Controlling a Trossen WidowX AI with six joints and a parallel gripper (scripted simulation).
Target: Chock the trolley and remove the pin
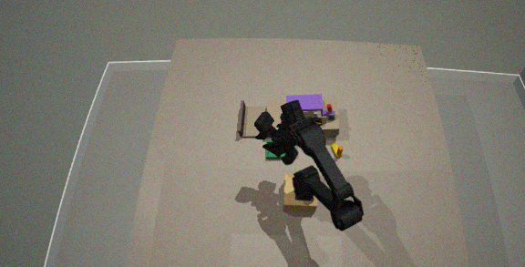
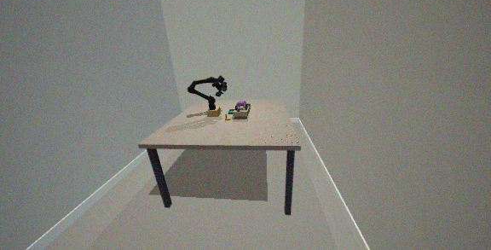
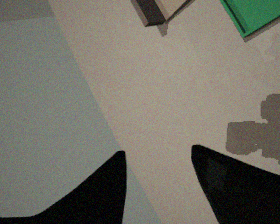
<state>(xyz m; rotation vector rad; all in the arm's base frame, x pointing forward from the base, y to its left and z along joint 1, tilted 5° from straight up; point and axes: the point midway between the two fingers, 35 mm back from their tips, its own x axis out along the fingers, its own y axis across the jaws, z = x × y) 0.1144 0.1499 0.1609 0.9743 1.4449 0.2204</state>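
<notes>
Right now the yellow chock is 10 cm ahead of my gripper tip, 29 cm to the right of it and 21 cm below it. Round my gripper tip: raised end wall 22 cm ahead, 10 cm to the left, 20 cm below; green tray 9 cm ahead, 7 cm to the right, 24 cm below; purple-topped trolley 23 cm ahead, 16 cm to the right, 12 cm below.
</notes>
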